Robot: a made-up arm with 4 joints.
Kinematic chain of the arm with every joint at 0, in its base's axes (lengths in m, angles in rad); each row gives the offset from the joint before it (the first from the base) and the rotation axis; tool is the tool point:
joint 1: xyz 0 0 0.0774 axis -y
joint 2: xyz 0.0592 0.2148 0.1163 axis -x
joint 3: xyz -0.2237 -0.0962 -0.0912 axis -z
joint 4: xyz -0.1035 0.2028 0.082 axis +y
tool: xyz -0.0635 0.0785 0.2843
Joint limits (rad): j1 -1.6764..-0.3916 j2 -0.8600..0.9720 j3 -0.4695..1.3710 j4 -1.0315..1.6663
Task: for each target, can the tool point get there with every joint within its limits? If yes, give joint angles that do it. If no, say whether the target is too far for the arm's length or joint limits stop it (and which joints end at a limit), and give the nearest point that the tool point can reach.
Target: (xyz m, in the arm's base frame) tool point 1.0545 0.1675 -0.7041
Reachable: no: too far | nearest point 0.4312 0.2016 -0.0238 | short by 0.923 m
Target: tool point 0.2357 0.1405 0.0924
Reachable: yes | joints -0.8041 -0.7091 0.7818 1.4179
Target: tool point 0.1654 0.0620 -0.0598
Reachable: yes | joints -1.4404 -0.7040 1.0655 1.3246
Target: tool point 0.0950 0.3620 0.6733
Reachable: yes | joints -1.2502 0.2554 -0.2430 -0.5809
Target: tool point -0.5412 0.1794 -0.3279
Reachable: no: joint limits stop it (at a limit: joint 1, joint 2, joint 4) | nearest point -0.3201 0.4854 0.0644 | short by 0.544 m
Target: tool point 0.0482 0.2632 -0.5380
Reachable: no: joint limits stop it (at a limit: joint 1, joint 2, joint 4) | nearest point 0.1473 0.2135 -0.1072 | short by 0.445 m
